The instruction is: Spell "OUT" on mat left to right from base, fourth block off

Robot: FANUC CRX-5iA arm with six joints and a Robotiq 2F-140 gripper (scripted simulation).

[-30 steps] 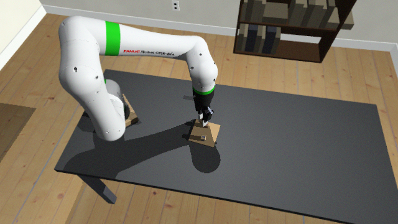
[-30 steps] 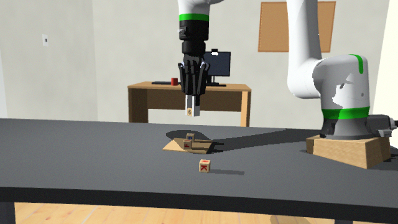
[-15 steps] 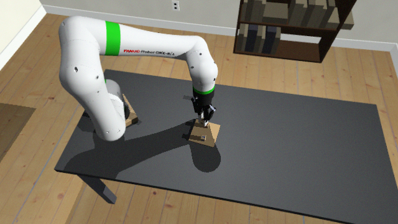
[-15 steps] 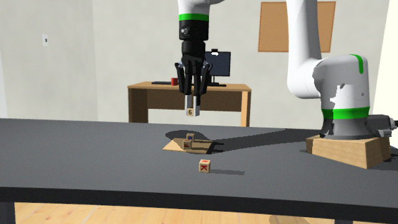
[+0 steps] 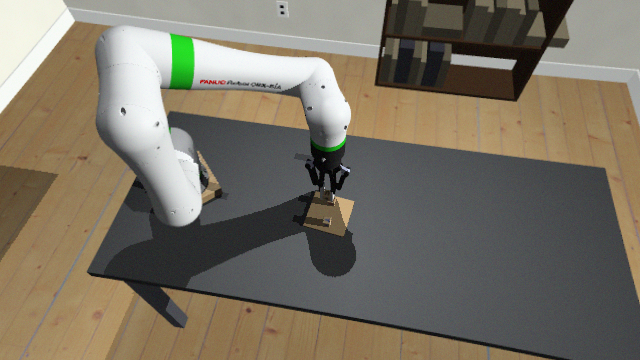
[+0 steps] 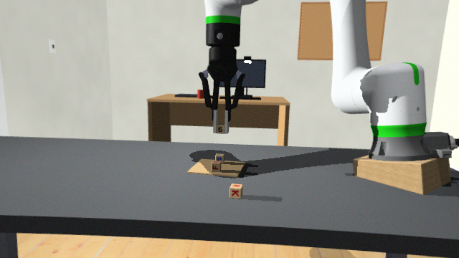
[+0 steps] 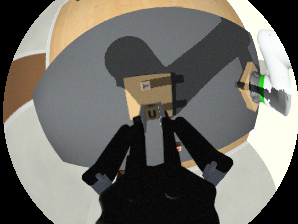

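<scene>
Now: the tan mat 1 cm ahead of my hand and 14 cm below it.
</scene>
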